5 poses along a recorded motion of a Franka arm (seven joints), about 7.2 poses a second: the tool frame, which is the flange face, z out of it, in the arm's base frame.
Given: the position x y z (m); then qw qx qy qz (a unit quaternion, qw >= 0).
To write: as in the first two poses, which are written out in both.
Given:
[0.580, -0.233, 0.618, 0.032, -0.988, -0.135, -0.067]
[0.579, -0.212, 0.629, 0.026, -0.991, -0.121, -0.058]
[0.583, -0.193, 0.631, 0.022, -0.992, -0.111, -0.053]
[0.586, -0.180, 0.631, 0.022, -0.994, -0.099, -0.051]
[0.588, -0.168, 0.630, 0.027, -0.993, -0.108, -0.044]
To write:
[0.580, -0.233, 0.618, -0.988, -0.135, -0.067, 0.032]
[0.579, -0.212, 0.629, -0.991, -0.121, -0.058, 0.026]
[0.583, -0.193, 0.631, -0.992, -0.111, -0.053, 0.022]
[0.586, -0.180, 0.631, -0.994, -0.099, -0.051, 0.022]
[0.588, -0.168, 0.630, -0.993, -0.108, -0.044, 0.027]

